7 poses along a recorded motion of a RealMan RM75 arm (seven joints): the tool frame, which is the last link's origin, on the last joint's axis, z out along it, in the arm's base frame.
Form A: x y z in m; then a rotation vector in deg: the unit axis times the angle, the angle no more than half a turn.
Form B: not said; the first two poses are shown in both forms.
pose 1, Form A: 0.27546 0.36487 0.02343 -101.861 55.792 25.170
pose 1, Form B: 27.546 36.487 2.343 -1.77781 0.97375 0.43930
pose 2, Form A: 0.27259 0.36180 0.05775 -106.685 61.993 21.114
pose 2, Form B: 27.259 36.180 5.775 -1.86200 1.08198 0.36851
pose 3, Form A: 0.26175 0.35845 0.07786 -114.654 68.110 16.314
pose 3, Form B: 26.175 35.845 7.786 -2.00109 1.18874 0.28473
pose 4, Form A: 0.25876 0.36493 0.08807 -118.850 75.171 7.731
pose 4, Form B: 25.876 36.493 8.807 -2.07432 1.31198 0.13493
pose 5, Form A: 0.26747 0.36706 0.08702 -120.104 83.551 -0.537
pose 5, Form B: 26.747 36.706 8.702 -2.09621 1.45824 -0.00937
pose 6, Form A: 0.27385 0.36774 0.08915 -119.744 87.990 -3.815
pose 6, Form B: 27.385 36.774 8.915 -2.08993 1.53572 -0.06658
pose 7, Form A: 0.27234 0.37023 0.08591 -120.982 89.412 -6.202
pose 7, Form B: 27.234 37.023 8.591 -2.11153 1.56053 -0.10825
